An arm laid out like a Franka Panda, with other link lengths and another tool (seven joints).
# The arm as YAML. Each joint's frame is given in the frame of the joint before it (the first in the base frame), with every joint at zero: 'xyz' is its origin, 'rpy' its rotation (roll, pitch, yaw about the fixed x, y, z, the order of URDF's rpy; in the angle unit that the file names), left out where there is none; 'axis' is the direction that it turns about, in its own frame. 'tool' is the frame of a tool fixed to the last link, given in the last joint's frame.
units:
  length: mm
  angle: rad
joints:
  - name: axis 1
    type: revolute
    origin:
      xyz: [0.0, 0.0, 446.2]
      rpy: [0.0, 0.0, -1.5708]
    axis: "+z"
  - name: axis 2
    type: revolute
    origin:
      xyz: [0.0, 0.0, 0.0]
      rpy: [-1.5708, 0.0, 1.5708]
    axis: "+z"
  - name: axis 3
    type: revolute
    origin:
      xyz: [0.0, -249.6, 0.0]
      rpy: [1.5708, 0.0, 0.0]
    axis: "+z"
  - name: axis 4
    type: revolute
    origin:
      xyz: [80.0, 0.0, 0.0]
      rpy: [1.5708, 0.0, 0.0]
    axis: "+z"
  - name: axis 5
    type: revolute
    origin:
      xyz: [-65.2, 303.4, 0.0]
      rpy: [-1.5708, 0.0, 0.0]
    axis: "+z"
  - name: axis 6
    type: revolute
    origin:
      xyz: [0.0, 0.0, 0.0]
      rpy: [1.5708, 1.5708, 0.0]
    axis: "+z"
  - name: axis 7
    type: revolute
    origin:
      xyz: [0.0, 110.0, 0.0]
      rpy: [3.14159, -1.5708, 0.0]
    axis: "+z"
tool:
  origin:
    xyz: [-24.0, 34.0, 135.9]
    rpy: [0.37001, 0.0, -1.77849]
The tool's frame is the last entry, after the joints.
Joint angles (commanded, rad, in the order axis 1, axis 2, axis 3, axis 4, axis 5, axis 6, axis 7), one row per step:
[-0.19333, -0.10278, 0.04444, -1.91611, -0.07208, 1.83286, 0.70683]
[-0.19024, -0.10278, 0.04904, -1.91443, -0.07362, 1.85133, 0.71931]
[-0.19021, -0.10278, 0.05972, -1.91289, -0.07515, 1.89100, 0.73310]
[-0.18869, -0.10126, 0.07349, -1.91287, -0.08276, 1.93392, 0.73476]
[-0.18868, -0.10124, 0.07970, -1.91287, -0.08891, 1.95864, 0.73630]
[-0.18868, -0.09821, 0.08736, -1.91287, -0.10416, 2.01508, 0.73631]
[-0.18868, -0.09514, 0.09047, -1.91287, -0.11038, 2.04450, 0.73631]
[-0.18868, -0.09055, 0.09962, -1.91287, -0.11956, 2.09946, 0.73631]
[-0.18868, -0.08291, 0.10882, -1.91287, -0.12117, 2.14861, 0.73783]
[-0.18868, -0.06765, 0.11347, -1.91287, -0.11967, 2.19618, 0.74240]
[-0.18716, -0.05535, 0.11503, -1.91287, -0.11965, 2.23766, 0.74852]
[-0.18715, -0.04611, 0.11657, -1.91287, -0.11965, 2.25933, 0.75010]
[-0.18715, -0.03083, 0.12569, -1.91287, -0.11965, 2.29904, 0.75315]
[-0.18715, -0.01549, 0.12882, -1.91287, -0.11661, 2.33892, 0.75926]
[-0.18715, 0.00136, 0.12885, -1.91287, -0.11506, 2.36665, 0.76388]
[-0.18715, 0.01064, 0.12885, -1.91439, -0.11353, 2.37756, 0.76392]
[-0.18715, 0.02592, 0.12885, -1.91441, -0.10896, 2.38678, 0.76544]
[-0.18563, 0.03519, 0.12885, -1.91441, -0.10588, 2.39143, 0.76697]
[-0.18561, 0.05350, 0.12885, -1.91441, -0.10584, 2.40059, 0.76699]
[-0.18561, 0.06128, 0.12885, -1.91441, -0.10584, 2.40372, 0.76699]
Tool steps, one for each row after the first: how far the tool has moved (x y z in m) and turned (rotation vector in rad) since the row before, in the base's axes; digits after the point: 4 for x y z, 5 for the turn. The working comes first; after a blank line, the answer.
Tool pose at each row, in the base's axes (x y z in m, rotation vector in rad; the steps are taken from these numbers as rounded here):
[0.4656, -0.0364, 0.5564, -2.71588, 0.87072, -0.20999]
[0.4691, -0.0331, 0.5590, -2.71165, 0.86965, -0.24030]
[0.4753, -0.0284, 0.5638, -2.70293, 0.85816, -0.29891]
[0.4812, -0.0218, 0.5677, -2.70559, 0.82165, -0.35426]
[0.4843, -0.0193, 0.5703, -2.70659, 0.80377, -0.38831]
[0.4912, -0.0167, 0.5752, -2.70785, 0.76630, -0.46202]
[0.4949, -0.0156, 0.5772, -2.70592, 0.74827, -0.49774]
[0.5014, -0.0112, 0.5818, -2.69900, 0.70961, -0.56399]
[0.5076, -0.0062, 0.5845, -2.68501, 0.67873, -0.61571]
[0.5144, -0.0034, 0.5835, -2.66687, 0.66241, -0.65510]
[0.5201, -0.0015, 0.5832, -2.64969, 0.65145, -0.69144]
[0.5234, -0.0006, 0.5816, -2.64228, 0.64457, -0.70608]
[0.5289, 0.0044, 0.5795, -2.62859, 0.62318, -0.73311]
[0.5344, 0.0065, 0.5776, -2.60866, 0.61591, -0.76122]
[0.5389, 0.0066, 0.5730, -2.59678, 0.61605, -0.77324]
[0.5408, 0.0066, 0.5691, -2.59392, 0.61587, -0.77189]
[0.5434, 0.0065, 0.5626, -2.58973, 0.62196, -0.76189]
[0.5449, 0.0073, 0.5585, -2.58723, 0.62508, -0.75427]
[0.5476, 0.0071, 0.5500, -2.58907, 0.62735, -0.74129]
[0.5486, 0.0069, 0.5463, -2.59022, 0.62863, -0.73485]

[0.0035, 0.0033, 0.0026, -0.00430, -0.02060, -0.00301]
[0.0062, 0.0047, 0.0048, -0.00675, -0.04155, 0.00039]
[0.0059, 0.0066, 0.0039, -0.01273, -0.04003, 0.01895]
[0.0031, 0.0025, 0.0026, -0.00862, -0.02385, 0.00839]
[0.0069, 0.0026, 0.0049, -0.01951, -0.05125, 0.01702]
[0.0037, 0.0011, 0.0020, -0.00788, -0.02546, 0.00791]
[0.0065, 0.0044, 0.0046, -0.01239, -0.04892, 0.01797]
[0.0062, 0.0050, 0.0027, -0.00311, -0.04111, 0.01428]
[0.0068, 0.0028, -0.0010, 0.00326, -0.03282, 0.00586]
[0.0057, 0.0019, -0.0003, 0.00270, -0.02982, 0.00243]
[0.0033, 0.0009, -0.0016, 0.00143, -0.01260, 0.00270]
[0.0055, 0.0050, -0.0021, 0.00250, -0.02471, 0.01104]
[0.0055, 0.0021, -0.0019, 0.00727, -0.02539, 0.00122]
[0.0045, 0.0001, -0.0046, 0.00602, -0.01159, -0.00157]
[0.0019, 0.0000, -0.0039, 0.00306, -0.00030, 0.00060]
[0.0026, -0.0001, -0.0065, 0.00760, 0.00547, -0.00204]
[0.0015, 0.0008, -0.0041, 0.00514, 0.00418, -0.00054]
[0.0027, -0.0002, -0.0085, 0.00327, 0.00887, 0.00083]
[0.0010, -0.0002, -0.0037, 0.00139, 0.00453, 0.00028]

